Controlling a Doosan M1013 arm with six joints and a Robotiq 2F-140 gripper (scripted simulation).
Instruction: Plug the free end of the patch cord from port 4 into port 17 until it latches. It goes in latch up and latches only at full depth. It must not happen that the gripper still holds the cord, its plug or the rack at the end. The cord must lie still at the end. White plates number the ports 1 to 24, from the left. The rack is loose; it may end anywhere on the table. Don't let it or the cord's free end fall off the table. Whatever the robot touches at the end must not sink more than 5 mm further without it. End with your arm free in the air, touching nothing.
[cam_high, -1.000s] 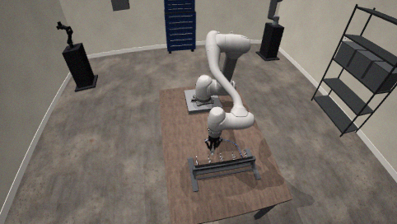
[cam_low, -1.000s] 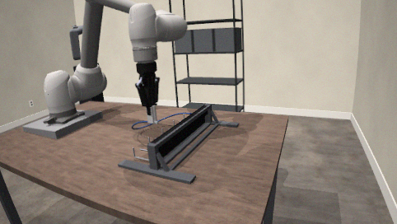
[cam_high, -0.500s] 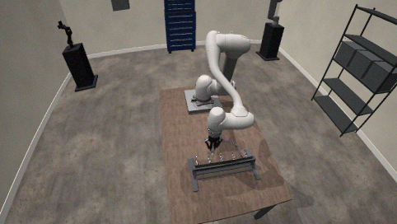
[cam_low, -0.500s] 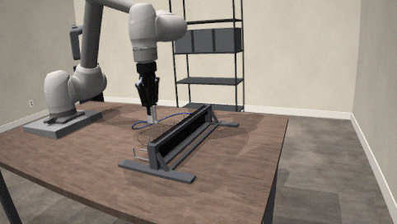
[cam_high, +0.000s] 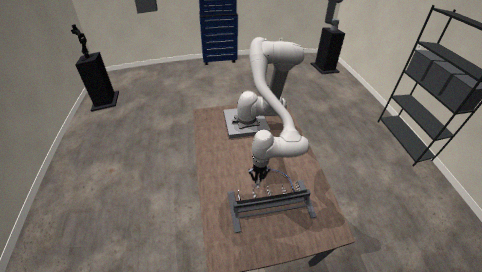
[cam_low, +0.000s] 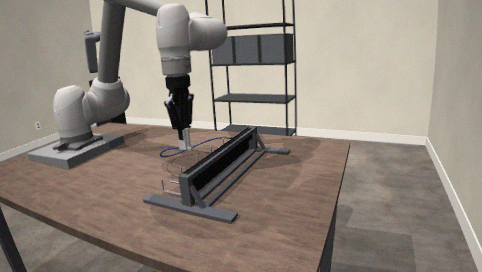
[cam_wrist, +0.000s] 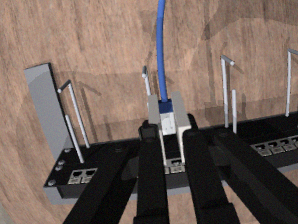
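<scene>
My gripper is now 3 cm above the plug and 1 cm short of it.
</scene>
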